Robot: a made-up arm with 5 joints.
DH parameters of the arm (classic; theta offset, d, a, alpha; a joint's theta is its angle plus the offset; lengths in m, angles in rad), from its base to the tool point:
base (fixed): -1.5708 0.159 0 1.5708
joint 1: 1.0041 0 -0.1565 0
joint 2: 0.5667 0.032 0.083 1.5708
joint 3: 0 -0.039 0.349 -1.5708
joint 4: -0.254 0 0.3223 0
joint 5: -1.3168 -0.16 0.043 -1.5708
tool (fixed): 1.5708 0.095 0 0
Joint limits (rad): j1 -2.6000..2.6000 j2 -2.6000..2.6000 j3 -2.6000..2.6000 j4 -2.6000..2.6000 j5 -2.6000..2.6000
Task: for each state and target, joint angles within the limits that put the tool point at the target. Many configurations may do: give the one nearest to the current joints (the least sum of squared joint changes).
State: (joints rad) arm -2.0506 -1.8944 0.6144 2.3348 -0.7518
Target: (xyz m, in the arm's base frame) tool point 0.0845 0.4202 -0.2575
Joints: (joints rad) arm -2.1642 -2.2400 0.1033 1.8797 -0.7905
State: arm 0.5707 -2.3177 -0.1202 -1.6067 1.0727
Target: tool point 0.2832 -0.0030 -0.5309
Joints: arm 0.2529 -2.6000 -0.4018 -1.3156 1.0452
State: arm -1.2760 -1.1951 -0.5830 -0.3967 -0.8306
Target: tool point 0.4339 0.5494 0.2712
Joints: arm -1.9798 -1.9219 -0.7741 -0.6988 -0.7683
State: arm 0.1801 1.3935 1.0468 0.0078 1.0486
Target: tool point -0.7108 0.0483 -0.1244
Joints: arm 0.1666 1.4432 1.9388 0.2432 1.8051
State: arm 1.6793 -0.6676 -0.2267 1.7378 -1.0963
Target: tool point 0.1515 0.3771 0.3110
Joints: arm 1.4340 -1.1176 -0.0737 2.1870 -1.2332
